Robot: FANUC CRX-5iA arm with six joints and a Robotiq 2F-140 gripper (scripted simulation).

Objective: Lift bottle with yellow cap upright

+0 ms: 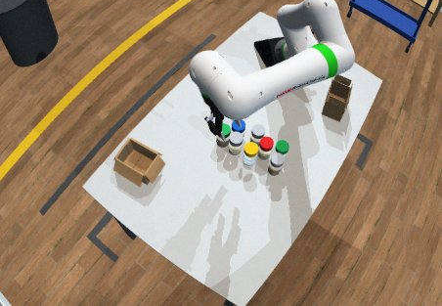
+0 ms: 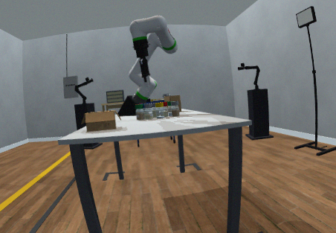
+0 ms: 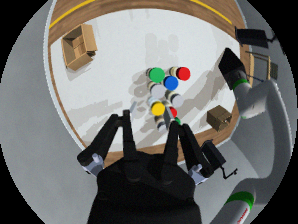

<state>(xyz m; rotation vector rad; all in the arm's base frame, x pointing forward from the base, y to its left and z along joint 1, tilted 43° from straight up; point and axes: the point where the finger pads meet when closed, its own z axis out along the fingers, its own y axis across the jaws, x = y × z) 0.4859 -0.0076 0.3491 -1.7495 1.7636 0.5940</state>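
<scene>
Now: the grey-capped bottle 200 mm below my hand, 50 mm behind it and 20 mm to the right of it. Also, from my hand: red-capped bottle (200 mm below, 140 mm behind, 100 mm to the right).
</scene>
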